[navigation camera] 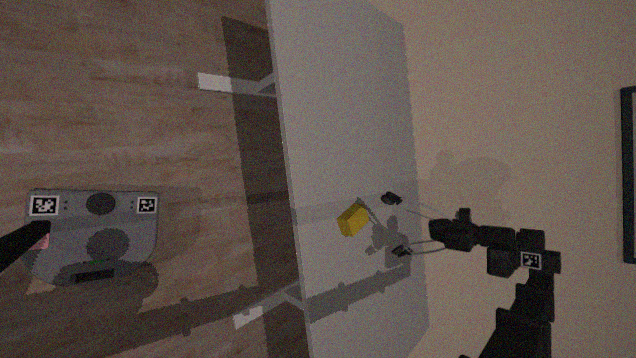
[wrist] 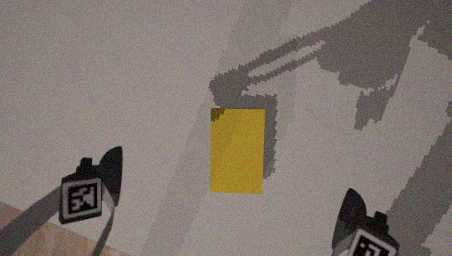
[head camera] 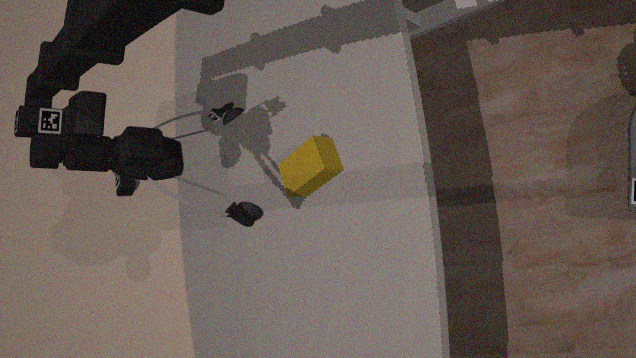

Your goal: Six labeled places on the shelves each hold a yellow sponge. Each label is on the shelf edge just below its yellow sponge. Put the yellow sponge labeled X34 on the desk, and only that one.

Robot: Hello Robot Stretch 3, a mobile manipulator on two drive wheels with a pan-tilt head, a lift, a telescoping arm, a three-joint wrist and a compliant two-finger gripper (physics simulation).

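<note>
A yellow sponge [head camera: 309, 165] [navigation camera: 353, 220] [wrist: 237, 151] rests on the white desk [head camera: 310, 280] [navigation camera: 345, 110] [wrist: 100, 75]. No label shows on the sponge's visible faces. My gripper [head camera: 236, 164] [navigation camera: 396, 224] [wrist: 228, 188] is open and empty, its two fingertips wide apart. It is above the desk, clear of the sponge, toward the wall side in the head view. In the wrist view the sponge lies between and beyond the fingertips. The labeled shelves do not show in these views.
My robot base [navigation camera: 140, 235] stands on the wooden floor [head camera: 565, 260] [navigation camera: 150, 125], away from the desk's front edge. A wall [head camera: 100, 300] [navigation camera: 500, 100] runs along the desk's far side, with a dark frame [navigation camera: 628, 175] on it. Arm shadows fall across the desk.
</note>
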